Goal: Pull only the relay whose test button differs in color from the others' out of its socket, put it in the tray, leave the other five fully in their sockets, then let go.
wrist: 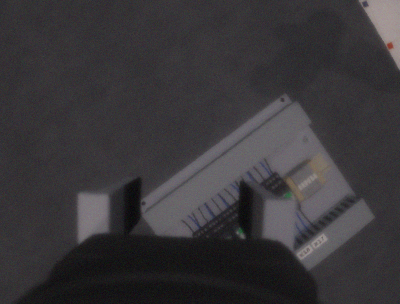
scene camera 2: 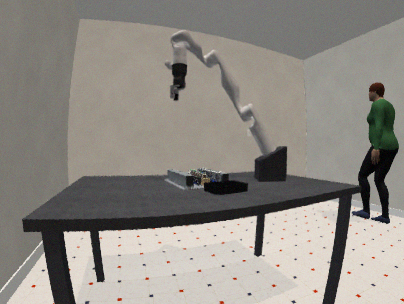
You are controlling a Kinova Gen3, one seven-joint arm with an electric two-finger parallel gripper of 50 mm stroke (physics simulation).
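Where they show: gripper, between the fingertips: [wrist: 189,200] [scene camera 2: 174,99]; arm's base, origin of its link: [scene camera 2: 269,152].
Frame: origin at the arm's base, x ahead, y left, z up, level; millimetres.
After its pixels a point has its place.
My gripper [scene camera 2: 174,96] @[y 45, x 619, z 270 mm] [wrist: 189,200] @[y 45, x 619, z 270 mm] is open and empty, high above the panel [scene camera 2: 172,183] @[y -8, x 614, z -165 mm] [wrist: 220,150] @[y -7, x 606, z -163 mm]. In the wrist view a row of dark sockets with blue and black wires crosses the panel. One green test button [wrist: 240,232] @[y 33, x 485, z -97 mm] shows beside the right finger, another green button [wrist: 288,195] @[y -60, x 497, z -97 mm] to the right of that finger. The finger and gripper body hide the other relays; no differently coloured button can be made out. The black tray [scene camera 2: 226,187] @[y 308, x 452, z -138 mm] lies in front of the panel in the scene view and does not show in the wrist view.
The panel stands on a dark table [scene camera 2: 125,200] @[y 325, x 856, z -166 mm] [wrist: 125,90] @[y 82, x 775, z -166 mm]. A grey wire duct [wrist: 342,225] @[y -117, x 404, z -103 mm] with white labels edges it. A tan boxy device [wrist: 306,181] @[y -101, x 496, z -119 mm] sits at the row's right end. The arm's base [scene camera 2: 271,165] @[y 111, x 69, z -73 mm] is behind right. A person [scene camera 2: 382,125] stands right of the table.
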